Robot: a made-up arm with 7 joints.
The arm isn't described. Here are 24 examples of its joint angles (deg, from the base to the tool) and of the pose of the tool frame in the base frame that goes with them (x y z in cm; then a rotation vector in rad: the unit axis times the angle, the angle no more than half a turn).
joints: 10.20 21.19 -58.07 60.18 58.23 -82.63 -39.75
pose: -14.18 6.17 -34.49 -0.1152 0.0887 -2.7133
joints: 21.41 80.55 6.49 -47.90 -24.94 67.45 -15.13
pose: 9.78 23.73 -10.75 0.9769 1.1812 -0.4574
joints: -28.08 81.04 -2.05 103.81 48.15 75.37 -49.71
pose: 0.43 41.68 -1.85 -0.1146 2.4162 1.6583
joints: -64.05 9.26 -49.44 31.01 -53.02 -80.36 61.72
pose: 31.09 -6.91 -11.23 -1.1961 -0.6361 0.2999
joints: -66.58 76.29 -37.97 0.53 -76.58 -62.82 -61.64
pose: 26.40 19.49 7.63 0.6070 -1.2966 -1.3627
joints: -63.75 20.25 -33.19 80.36 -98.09 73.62 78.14
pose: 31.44 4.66 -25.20 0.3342 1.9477 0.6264
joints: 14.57 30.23 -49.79 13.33 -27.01 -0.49 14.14
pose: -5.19 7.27 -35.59 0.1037 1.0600 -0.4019
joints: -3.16 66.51 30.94 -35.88 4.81 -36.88 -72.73
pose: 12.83 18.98 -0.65 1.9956 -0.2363 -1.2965
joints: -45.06 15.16 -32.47 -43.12 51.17 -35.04 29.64
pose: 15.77 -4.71 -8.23 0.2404 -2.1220 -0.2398
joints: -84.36 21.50 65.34 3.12 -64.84 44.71 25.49
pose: 32.08 19.03 6.11 -1.3429 -0.6010 -0.0766
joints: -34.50 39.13 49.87 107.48 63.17 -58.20 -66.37
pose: 17.52 24.61 -30.39 0.1993 0.6666 -1.2355
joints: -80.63 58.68 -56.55 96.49 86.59 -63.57 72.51
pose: 29.69 30.35 -8.75 1.8877 -0.4579 -0.5268
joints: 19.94 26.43 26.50 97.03 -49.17 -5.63 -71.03
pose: -23.83 23.05 -30.76 -0.9483 0.9285 0.6278
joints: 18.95 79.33 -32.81 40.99 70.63 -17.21 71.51
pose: -1.46 39.34 -18.52 2.0147 -0.1851 -1.0345
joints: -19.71 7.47 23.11 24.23 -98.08 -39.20 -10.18
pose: 18.27 16.98 -31.08 -1.3334 -0.6663 0.9068
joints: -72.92 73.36 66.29 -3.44 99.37 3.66 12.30
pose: 4.74 31.75 16.53 1.3545 -0.2973 2.6156
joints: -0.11 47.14 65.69 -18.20 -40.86 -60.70 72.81
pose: 2.95 27.97 -1.05 -0.5671 -1.9877 1.1867
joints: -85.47 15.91 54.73 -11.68 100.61 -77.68 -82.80
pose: 29.81 10.10 7.73 2.2641 0.3381 -0.0948
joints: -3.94 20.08 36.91 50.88 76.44 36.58 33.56
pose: 1.21 27.05 -34.61 1.8412 1.3825 0.7511
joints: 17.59 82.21 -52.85 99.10 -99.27 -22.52 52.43
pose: -4.11 46.10 -1.02 1.6709 0.1890 1.9447
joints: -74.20 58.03 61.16 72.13 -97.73 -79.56 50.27
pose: 22.14 36.25 -5.23 1.9339 0.9066 -1.6513
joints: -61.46 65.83 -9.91 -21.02 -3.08 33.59 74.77
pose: 27.86 16.45 6.73 0.5420 -1.1616 1.2644
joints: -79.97 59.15 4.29 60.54 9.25 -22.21 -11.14
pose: 33.89 28.81 7.11 0.8466 -0.4431 0.3227
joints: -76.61 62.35 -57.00 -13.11 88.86 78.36 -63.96
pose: 28.29 11.55 4.34 1.7458 0.2360 0.6711
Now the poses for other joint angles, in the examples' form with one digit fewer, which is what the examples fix.
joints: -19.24 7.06 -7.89 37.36 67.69 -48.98 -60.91
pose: 17.5 0.7 -34.0 1.159 0.286 -1.955
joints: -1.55 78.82 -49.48 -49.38 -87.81 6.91 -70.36
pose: 6.1 13.6 -15.0 -1.238 0.599 -1.957
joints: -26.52 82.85 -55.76 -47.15 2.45 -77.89 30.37
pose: 7.5 14.3 -6.5 -0.289 -1.111 -1.299
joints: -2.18 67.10 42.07 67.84 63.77 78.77 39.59
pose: -2.0 42.4 -8.2 -1.594 -1.545 -1.565
